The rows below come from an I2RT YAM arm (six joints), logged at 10 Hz.
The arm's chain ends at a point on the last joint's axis. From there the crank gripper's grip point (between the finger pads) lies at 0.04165 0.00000 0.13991 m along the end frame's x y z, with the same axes.
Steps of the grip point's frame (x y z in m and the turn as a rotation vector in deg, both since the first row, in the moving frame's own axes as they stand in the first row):
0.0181 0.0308 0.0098 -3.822 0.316 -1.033
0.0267 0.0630 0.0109 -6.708 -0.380 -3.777
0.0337 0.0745 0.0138 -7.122 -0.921 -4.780
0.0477 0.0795 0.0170 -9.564 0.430 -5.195
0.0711 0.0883 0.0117 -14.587 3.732 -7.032
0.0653 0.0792 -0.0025 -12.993 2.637 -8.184
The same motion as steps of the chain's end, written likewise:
0.0173 0.0222 0.0103 -3.822 0.316 -1.033
0.0272 0.0494 0.0114 -6.708 -0.380 -3.777
0.0354 0.0605 0.0140 -7.122 -0.921 -4.780
0.0458 0.0601 0.0189 -9.564 0.430 -5.195
0.0603 0.0591 0.0185 -14.587 3.732 -7.032
0.0572 0.0544 0.0024 -12.993 2.637 -8.184

